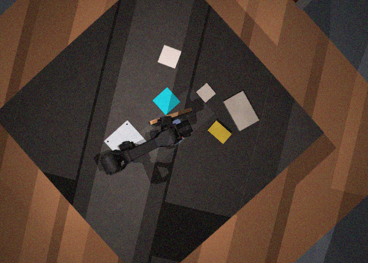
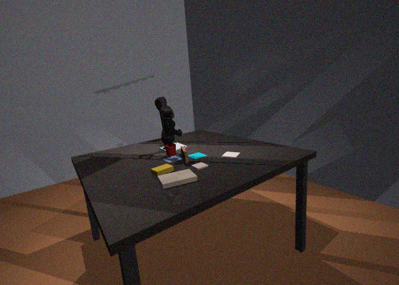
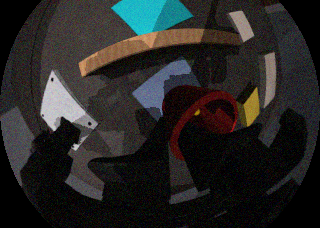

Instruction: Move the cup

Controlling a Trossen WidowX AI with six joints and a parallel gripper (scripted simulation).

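Now: the teal pad 130 mm to the left of my gripper tip, 120 mm ahead of it and 80 mm below it. Also, from my gripper tip: wooden bar 70 mm ahead, 50 mm to the left, 50 mm below; light blue pad 80 mm below, 20 mm to the right, 20 mm ahead; cup 20 mm to the right, 20 mm ahead.
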